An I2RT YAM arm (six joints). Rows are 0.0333 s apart.
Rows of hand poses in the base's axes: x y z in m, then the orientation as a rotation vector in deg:
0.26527, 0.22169, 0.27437, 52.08, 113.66, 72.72
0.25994, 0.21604, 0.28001, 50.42, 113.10, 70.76
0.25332, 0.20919, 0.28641, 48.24, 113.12, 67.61
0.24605, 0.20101, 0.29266, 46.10, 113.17, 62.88
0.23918, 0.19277, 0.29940, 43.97, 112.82, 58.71
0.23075, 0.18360, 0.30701, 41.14, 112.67, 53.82
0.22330, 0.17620, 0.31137, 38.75, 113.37, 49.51
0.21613, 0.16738, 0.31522, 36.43, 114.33, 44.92
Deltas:
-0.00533, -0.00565, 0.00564, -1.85, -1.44, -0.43
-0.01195, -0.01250, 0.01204, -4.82, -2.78, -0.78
-0.01922, -0.02068, 0.01829, -8.94, -4.05, -1.74
-0.02609, -0.02892, 0.02503, -12.65, -5.50, -2.65
-0.03452, -0.03809, 0.03264, -17.17, -7.11, -3.35
-0.04197, -0.04549, 0.03700, -21.24, -7.75, -3.45
-0.04914, -0.05431, 0.04085, -25.53, -8.03, -3.46

